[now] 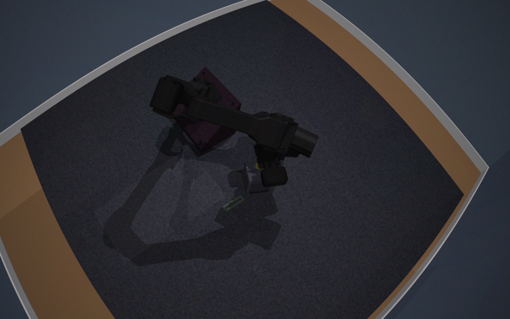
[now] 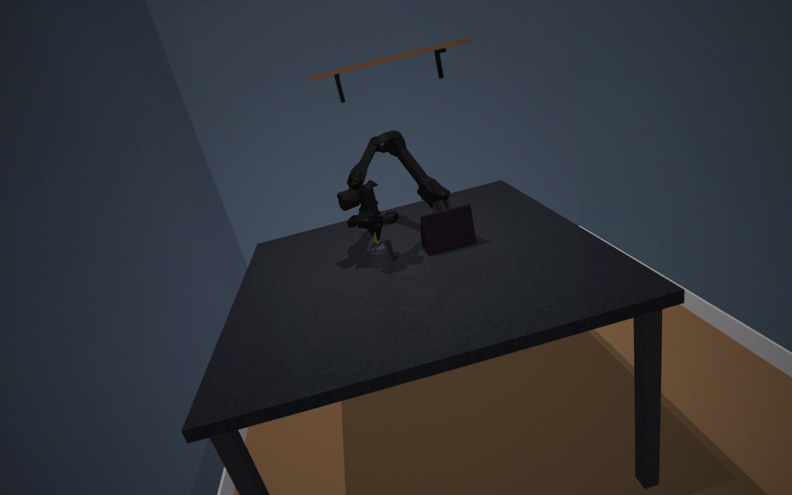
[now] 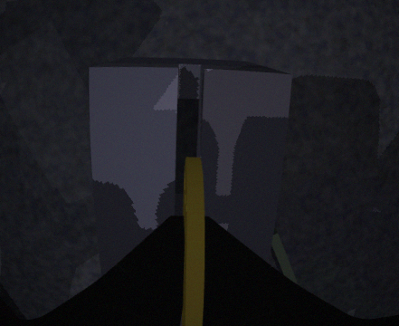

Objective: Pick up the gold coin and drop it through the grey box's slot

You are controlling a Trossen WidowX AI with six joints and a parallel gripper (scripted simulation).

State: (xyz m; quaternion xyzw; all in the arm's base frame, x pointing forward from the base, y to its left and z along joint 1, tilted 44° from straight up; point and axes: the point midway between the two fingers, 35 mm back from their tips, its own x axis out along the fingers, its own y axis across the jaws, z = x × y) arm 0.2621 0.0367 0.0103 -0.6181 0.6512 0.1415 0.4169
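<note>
Right now the gold coin is 10 mm above my gripper tip.
</note>
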